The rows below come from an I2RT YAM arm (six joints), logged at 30 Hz.
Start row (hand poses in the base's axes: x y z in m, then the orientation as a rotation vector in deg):
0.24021 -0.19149 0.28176 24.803 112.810 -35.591
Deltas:
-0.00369 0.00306 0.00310 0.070 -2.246 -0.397
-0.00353 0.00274 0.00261 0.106 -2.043 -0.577
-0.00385 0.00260 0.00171 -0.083 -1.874 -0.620
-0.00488 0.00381 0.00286 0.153 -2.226 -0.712
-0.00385 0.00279 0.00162 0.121 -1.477 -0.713
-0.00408 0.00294 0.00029 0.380 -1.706 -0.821
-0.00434 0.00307 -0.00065 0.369 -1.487 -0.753
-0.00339 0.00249 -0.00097 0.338 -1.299 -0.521
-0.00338 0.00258 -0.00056 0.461 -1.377 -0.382
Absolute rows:
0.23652 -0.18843 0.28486 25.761 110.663 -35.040
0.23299 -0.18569 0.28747 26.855 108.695 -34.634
0.22914 -0.18309 0.28918 27.814 106.804 -34.483
0.22426 -0.17928 0.29204 29.075 104.650 -34.053
0.22041 -0.17649 0.29366 30.137 103.185 -33.910
0.21633 -0.17355 0.29395 31.509 101.576 -33.528
0.21199 -0.17048 0.29330 32.752 100.173 -33.185
0.20860 -0.16799 0.29233 33.715 98.974 -32.774
0.20522 -0.16541 0.29177 34.646 97.771 -32.132

